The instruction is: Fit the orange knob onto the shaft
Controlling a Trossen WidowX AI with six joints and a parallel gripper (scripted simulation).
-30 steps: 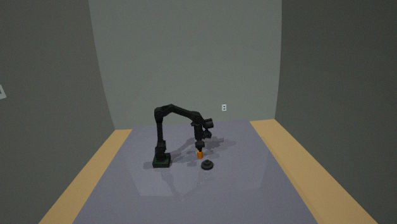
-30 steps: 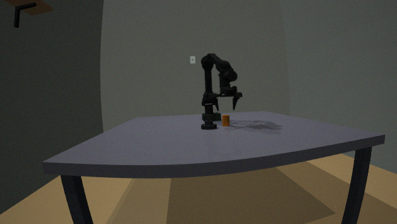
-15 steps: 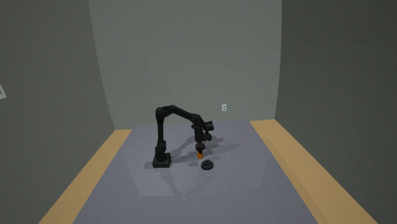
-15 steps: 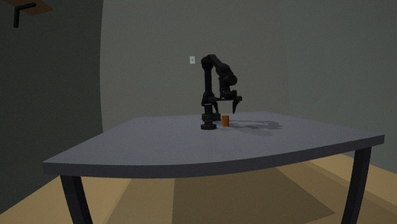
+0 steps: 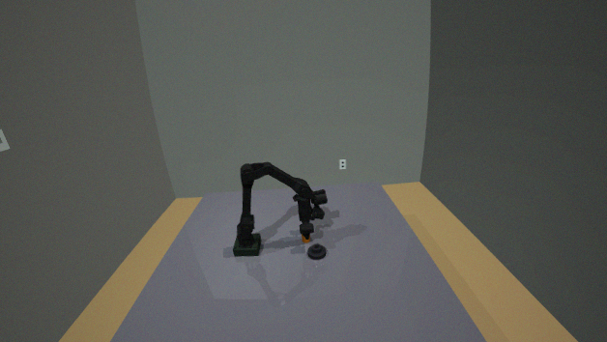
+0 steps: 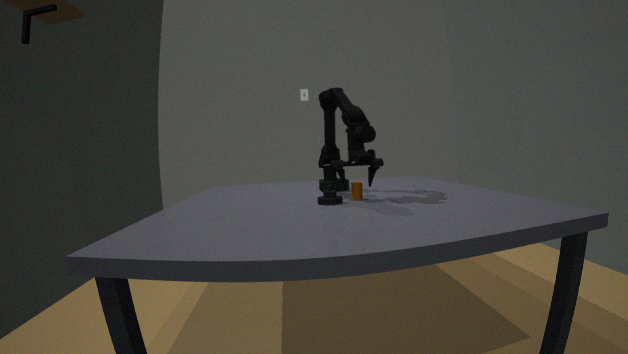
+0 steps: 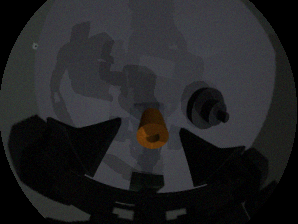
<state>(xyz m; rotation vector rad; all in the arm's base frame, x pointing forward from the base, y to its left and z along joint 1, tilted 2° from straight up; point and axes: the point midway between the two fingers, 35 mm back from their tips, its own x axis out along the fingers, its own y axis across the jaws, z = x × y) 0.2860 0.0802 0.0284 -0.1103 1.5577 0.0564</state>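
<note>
The orange knob lies 10 mm behind my gripper tip and 10 mm below it. Round my gripper tip: dark round pedestal: 50 mm ahead, 100 mm to the right, 10 mm below.
</note>
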